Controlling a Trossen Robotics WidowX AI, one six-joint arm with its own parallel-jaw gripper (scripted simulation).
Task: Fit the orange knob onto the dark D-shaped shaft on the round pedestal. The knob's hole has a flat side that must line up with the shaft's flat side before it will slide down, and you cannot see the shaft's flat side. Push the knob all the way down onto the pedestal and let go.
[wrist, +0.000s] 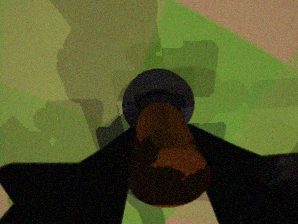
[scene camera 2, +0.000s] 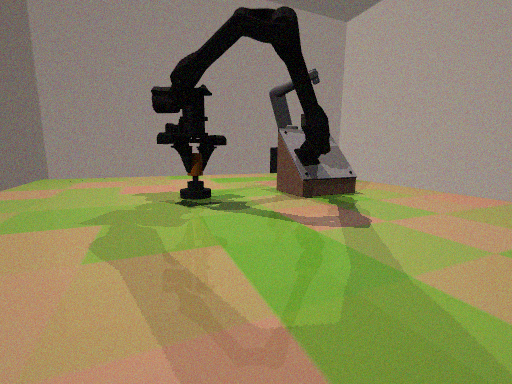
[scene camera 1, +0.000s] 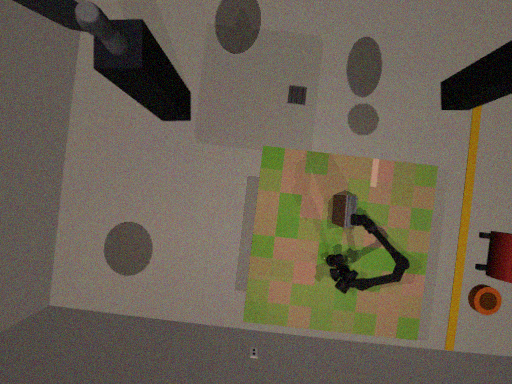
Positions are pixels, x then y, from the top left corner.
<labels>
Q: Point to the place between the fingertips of my gripper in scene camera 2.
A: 195, 171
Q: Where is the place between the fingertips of my gripper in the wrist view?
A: At 161, 130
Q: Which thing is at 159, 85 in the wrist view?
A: A dark pedestal.
</labels>
